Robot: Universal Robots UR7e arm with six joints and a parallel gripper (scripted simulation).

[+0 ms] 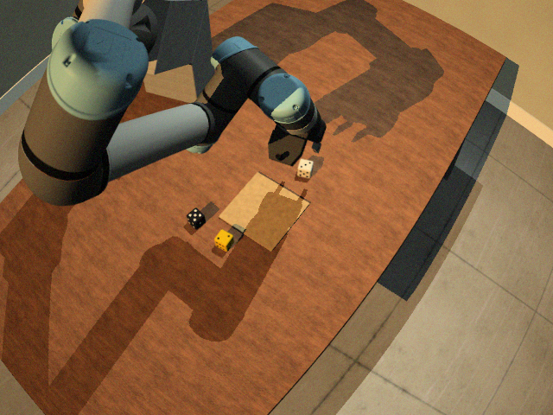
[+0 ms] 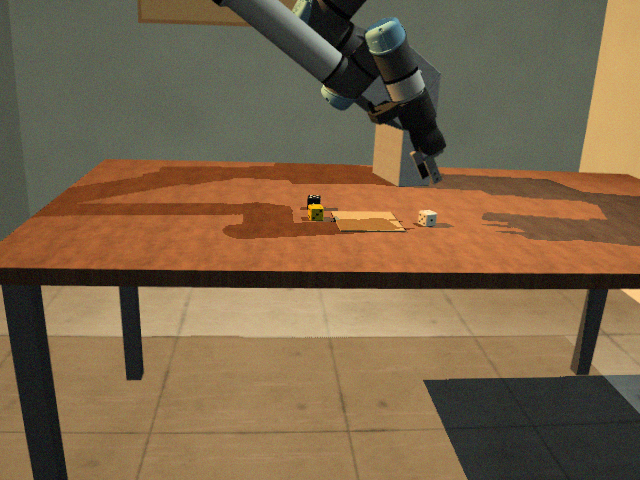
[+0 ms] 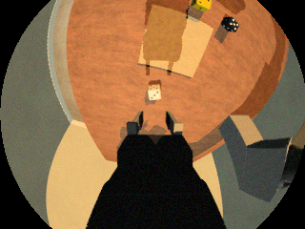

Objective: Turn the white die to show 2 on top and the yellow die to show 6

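The white die lies 10 mm to the left of my hand and 100 mm below it. Round my hand: yellow die (50 mm behind, 240 mm to the right, 100 mm below); then tan mat (20 mm behind, 120 mm to the right, 120 mm below); then black die (130 mm behind, 230 mm to the right, 100 mm below).
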